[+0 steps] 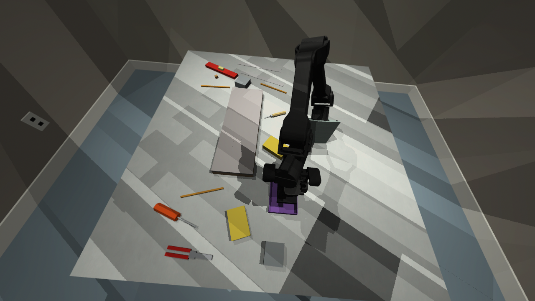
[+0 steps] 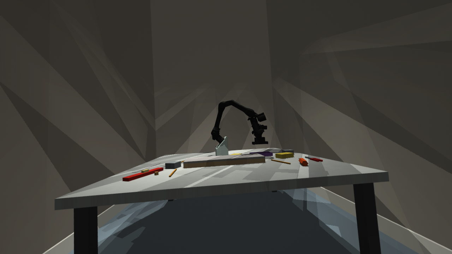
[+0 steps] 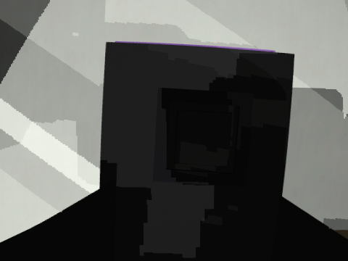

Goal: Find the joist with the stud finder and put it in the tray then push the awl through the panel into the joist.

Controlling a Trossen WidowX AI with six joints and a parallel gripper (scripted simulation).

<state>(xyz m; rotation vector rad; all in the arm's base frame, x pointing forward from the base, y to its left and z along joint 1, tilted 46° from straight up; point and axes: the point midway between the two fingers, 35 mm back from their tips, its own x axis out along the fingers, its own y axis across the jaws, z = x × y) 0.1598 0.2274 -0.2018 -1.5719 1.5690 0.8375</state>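
My gripper tip is 10 mm to the left of the purple tray and 110 mm above it. Also, from my gripper tip: awl (40 mm ahead, 440 mm to the right, 110 mm below); then stud finder (10 mm to the left, 20 mm above); then red level (380 mm ahead, 800 mm to the right, 110 mm below).
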